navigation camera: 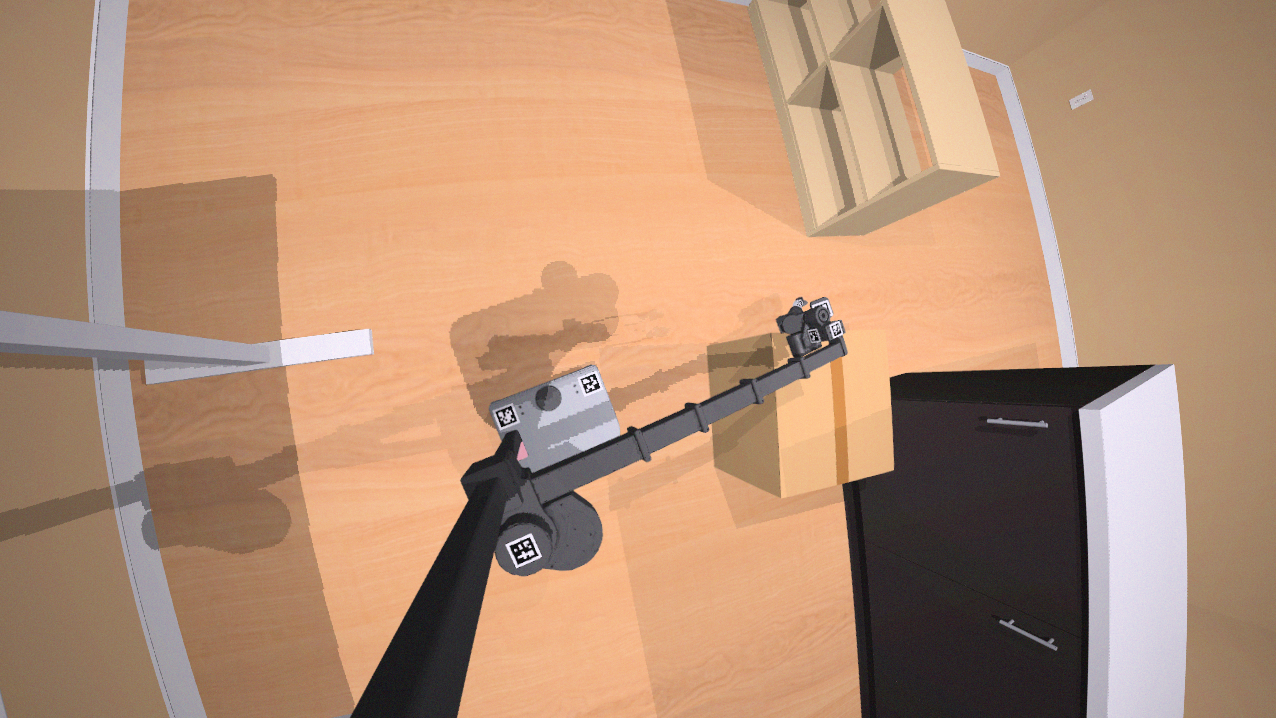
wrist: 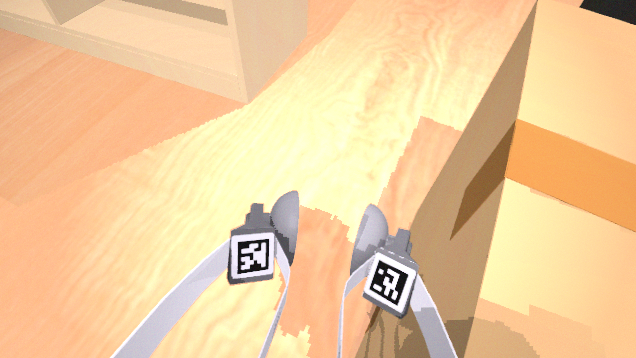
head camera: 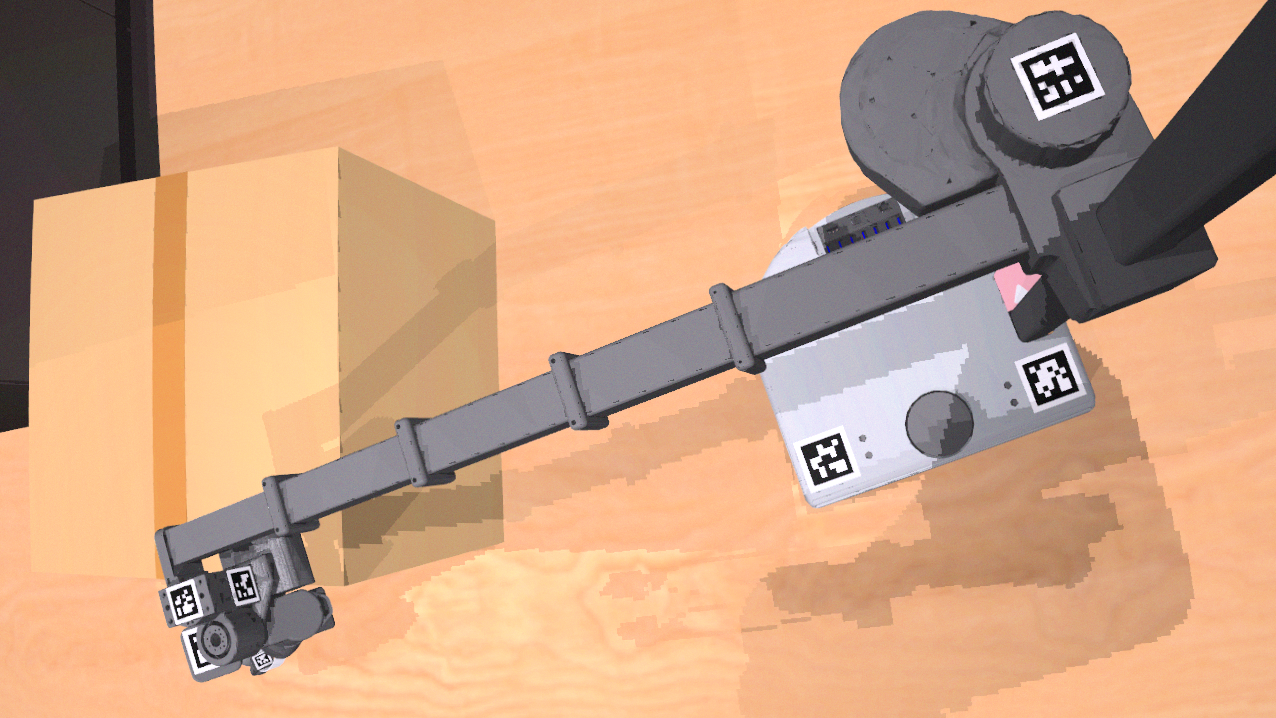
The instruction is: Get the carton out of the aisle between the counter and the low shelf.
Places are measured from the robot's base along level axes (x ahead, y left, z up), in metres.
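Pixels of known places: gripper, fingertip midpoint: [navigation camera: 804, 310] [wrist: 329, 221]; robot's base, origin of the base link: [navigation camera: 547, 396] [head camera: 934, 421].
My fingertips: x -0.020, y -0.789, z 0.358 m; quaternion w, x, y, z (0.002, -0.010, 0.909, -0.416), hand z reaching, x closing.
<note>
For each thing: its top centre in the pictures, then the offset to it from my fingertips. "spot": a spot on its surface instead. Level surfaces: height alone.
- carton, middle of its top: [head camera: 168, 374] [navigation camera: 839, 407] dx -0.307, dy +0.031, dz +0.049 m
- white-edged wall end, surface spot: [navigation camera: 321, 346] spot: dx +0.419, dy +1.393, dz -0.332 m
- white top, its level: dz +0.552 m
The carton [head camera: 258, 267] [navigation camera: 865, 410] [wrist: 575, 90], a tan box with an orange tape strip, stands upright on the floor by the near corner of the dark counter [head camera: 58, 178] [navigation camera: 972, 500] [wrist: 615, 10]. The low shelf [navigation camera: 945, 116] [wrist: 272, 45] stands across the aisle from it. My arm reaches over the carton. My gripper [wrist: 329, 221] is open and empty, pointing down beside the carton's shelf-facing side; that side is to the right of the fingers in the wrist view. In the head and navigation views the wrist largely hides the fingers. Whether the right finger touches the carton is unclear.
My base [head camera: 892, 357] [navigation camera: 571, 419] stands on the floor to the left of the carton in the navigation view. A white-edged wall end [navigation camera: 321, 346] stands farther left. The counter has a white top [navigation camera: 1133, 535] and drawer handles. Walls run behind the shelf and counter.
</note>
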